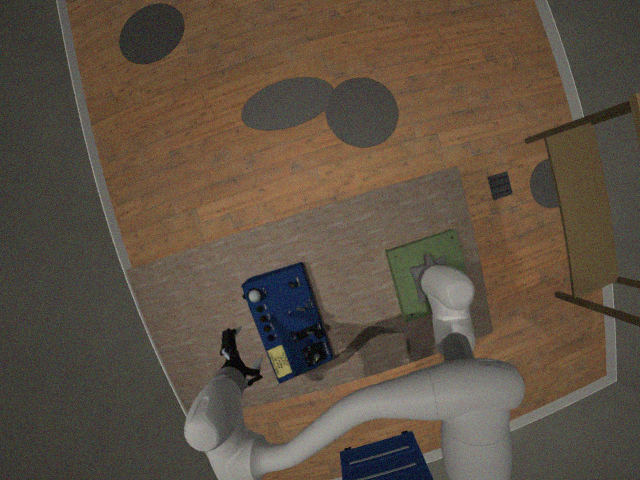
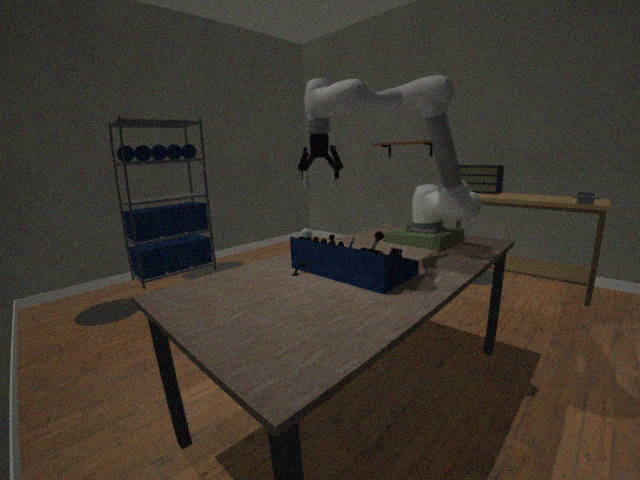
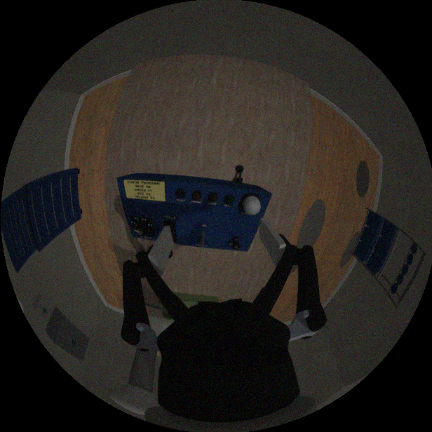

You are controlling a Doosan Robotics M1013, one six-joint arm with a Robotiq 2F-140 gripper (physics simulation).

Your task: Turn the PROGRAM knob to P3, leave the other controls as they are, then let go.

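Frame: origin at the arm's base, x ahead, y left, z up, level; metres.
Where they show: gripper, fingertip midpoint: [image 1: 248, 344] [image 2: 320, 187]; arm's base at its link origin: [image 1: 431, 279] [image 2: 426, 231].
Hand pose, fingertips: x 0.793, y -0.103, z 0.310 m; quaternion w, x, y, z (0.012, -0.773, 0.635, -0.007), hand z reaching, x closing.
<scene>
Things, the pixels of their top centre, and the offset from my fingertips. "pt": a spot on its surface instead. Level surfaces: height alone.
- small black control at its top centre: [image 1: 290, 286] dz -0.239, dx -0.168, dy -0.099 m
- white dome at a spot on its surface: [image 1: 254, 295] pt dz -0.188, dx -0.022, dy -0.121 m
- yellow card at its top centre: [image 1: 279, 363] dz -0.223, dx -0.002, dy +0.223 m
- table at its surface level: dz -0.369 m
The blue control panel [image 1: 286, 330] [image 2: 338, 264] [image 3: 187, 217] lies on the table. A black dial with pale marks around it [image 1: 314, 354] [image 3: 143, 226] sits at one corner; it may be the PROGRAM knob, but its lettering and setting cannot be read. A small black control [image 1: 293, 283] [image 3: 234, 242] sits near another corner. Several dark round buttons, levers and a white dome [image 1: 254, 295] [image 2: 305, 233] [image 3: 251, 205] are also on the panel. My gripper [image 1: 248, 346] [image 2: 320, 180] [image 3: 215, 231] is open and empty, high above the panel and apart from it.
A yellow card [image 1: 279, 361] [image 3: 144, 190] with status and program text is on the panel. A small black lever-like part [image 3: 239, 172] stands at its edge. The arm's base stands on a green plate [image 1: 400, 263] [image 2: 413, 238] on the table [image 1: 206, 279] [image 2: 289, 330] [image 3: 210, 115].
</scene>
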